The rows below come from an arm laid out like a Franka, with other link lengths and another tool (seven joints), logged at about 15 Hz.
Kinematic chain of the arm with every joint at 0, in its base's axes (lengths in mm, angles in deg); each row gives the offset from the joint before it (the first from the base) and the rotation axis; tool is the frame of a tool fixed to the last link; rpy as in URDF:
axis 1: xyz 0 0 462.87 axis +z
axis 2: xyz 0 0 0 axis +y
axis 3: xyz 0 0 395 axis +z
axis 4: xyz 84.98 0 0 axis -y
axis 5: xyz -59.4 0 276.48 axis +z
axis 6: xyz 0 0 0 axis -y
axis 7: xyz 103.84 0 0 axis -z
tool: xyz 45 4 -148.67 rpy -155.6 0 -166.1
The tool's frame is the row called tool.
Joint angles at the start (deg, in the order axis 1, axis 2, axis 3, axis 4, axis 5, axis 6, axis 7):
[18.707, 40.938, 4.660, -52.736, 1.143, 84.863, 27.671]
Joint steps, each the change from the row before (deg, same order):
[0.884, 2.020, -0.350, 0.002, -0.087, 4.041, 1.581]
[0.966, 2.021, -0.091, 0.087, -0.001, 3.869, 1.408]
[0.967, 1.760, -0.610, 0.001, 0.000, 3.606, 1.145]
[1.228, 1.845, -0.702, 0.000, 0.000, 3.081, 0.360]
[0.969, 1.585, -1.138, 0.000, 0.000, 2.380, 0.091]
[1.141, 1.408, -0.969, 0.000, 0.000, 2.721, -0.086]
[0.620, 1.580, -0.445, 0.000, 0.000, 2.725, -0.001]
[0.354, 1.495, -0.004, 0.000, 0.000, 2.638, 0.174]
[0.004, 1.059, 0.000, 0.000, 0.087, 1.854, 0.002]
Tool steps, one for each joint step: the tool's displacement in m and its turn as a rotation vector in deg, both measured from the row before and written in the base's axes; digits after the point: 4 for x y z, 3 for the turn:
[0.0118, 0.0115, -0.0171, 0.334, -1.908, -1.220]
[0.0091, 0.0147, -0.0170, 0.622, -1.721, -0.772]
[0.0085, 0.0105, -0.0150, 0.300, -1.773, -0.840]
[0.0053, 0.0132, -0.0175, 0.060, -1.279, 0.211]
[0.0054, 0.0061, -0.0157, -0.435, -1.044, 0.021]
[0.0041, 0.0101, -0.0124, -0.119, -1.496, 0.520]
[0.0047, 0.0074, -0.0148, 0.171, -1.184, 0.279]
[0.0039, 0.0070, -0.0140, 0.492, -1.027, 0.118]
[0.0038, 0.0019, -0.0100, 0.417, -0.680, -0.068]

